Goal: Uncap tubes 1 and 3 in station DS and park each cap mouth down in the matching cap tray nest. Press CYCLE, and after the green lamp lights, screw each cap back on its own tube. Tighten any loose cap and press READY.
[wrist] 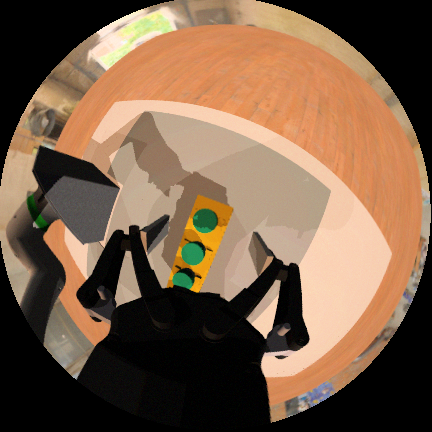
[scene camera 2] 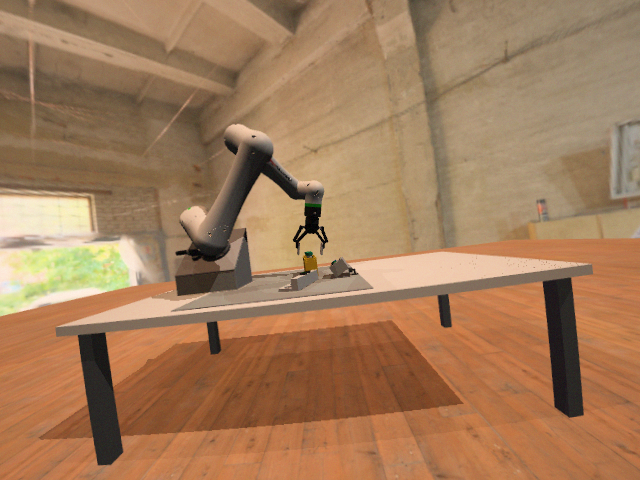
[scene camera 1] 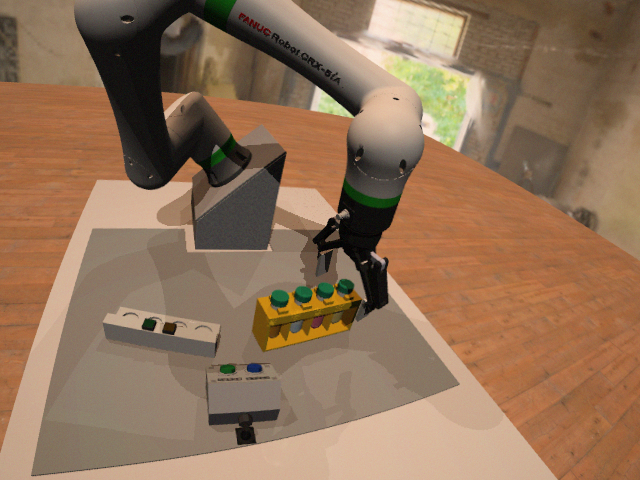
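Where they show: gripper, fingertip midpoint: (wrist: 209,232) (scene camera 1: 340,294); arm's base, link origin: (wrist: 53,196) (scene camera 1: 231,168).
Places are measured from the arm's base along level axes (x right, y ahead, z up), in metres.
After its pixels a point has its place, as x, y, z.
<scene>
A yellow rack (scene camera 1: 260,330) @[0.006, 0.479, -0.151] (scene camera 2: 310,264) @[0.007, 0.470, -0.128] (wrist: 225,214) @[-0.200, 0.469, -0.095] holds several tubes in a row, all with green caps; the far-right cap (scene camera 1: 345,285) @[-0.174, 0.453, -0.069] is one of them. Some caps are hidden behind the gripper body in the wrist view. My gripper (scene camera 1: 343,287) @[-0.165, 0.461, -0.087] (scene camera 2: 310,250) @[-0.165, 0.461, -0.087] (wrist: 209,232) @[-0.165, 0.461, -0.087] is open and empty, above the rack with its fingers on either side of the rack's right end. The pale cap tray (scene camera 1: 160,339) @[0.201, 0.473, -0.162] (scene camera 2: 305,280) @[0.240, 0.461, -0.167] stands left of the rack; its round nests are empty. Its small green lamp (scene camera 1: 149,324) @[0.220, 0.457, -0.137] and amber lamp (scene camera 1: 169,328) @[0.183, 0.470, -0.137] look dark.
A grey button box (scene camera 1: 242,397) @[0.082, 0.638, -0.129] (scene camera 2: 339,267) @[0.131, 0.605, -0.145] with a green button (scene camera 1: 227,368) @[0.095, 0.586, -0.118] and a blue button (scene camera 1: 254,367) @[0.051, 0.591, -0.118] stands in front of the rack. A small black fixture (scene camera 1: 245,435) @[0.083, 0.679, -0.182] sits before it. The robot's grey pedestal (scene camera 1: 235,222) @[-0.005, 0.129, -0.105] (wrist: 82,207) @[-0.033, 0.130, -0.073] stands behind.
</scene>
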